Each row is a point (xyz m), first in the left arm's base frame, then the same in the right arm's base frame.
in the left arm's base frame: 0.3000 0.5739 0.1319
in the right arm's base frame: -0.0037 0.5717 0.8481
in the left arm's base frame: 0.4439 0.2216 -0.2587
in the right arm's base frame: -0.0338 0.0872 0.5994
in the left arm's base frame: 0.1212 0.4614 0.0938
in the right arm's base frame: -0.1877 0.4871 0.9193
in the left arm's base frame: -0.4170 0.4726 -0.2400
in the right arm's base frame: -0.8118 0.4804 0.8109
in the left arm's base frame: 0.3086 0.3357 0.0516
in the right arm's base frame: -0.0357 0.3230 0.8678
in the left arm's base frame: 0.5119 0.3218 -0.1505
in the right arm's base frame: 0.0742 0.2044 0.6307
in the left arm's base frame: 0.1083 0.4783 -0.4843
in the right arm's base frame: -0.4199 0.3074 0.4208
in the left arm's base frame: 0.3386 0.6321 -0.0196
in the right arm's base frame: -0.0237 0.5666 0.6825
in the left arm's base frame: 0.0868 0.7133 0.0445
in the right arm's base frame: -0.2285 0.7088 0.7917
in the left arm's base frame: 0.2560 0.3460 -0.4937
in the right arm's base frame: -0.2923 0.1555 0.4136
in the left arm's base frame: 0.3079 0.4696 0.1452
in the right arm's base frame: 0.0046 0.4786 0.8969
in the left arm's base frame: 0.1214 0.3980 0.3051
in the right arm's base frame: -0.1093 0.5009 1.1250
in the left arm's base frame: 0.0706 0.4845 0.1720
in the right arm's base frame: -0.2037 0.5443 0.9947
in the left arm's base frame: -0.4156 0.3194 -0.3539
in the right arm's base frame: -0.8600 0.2999 0.7716
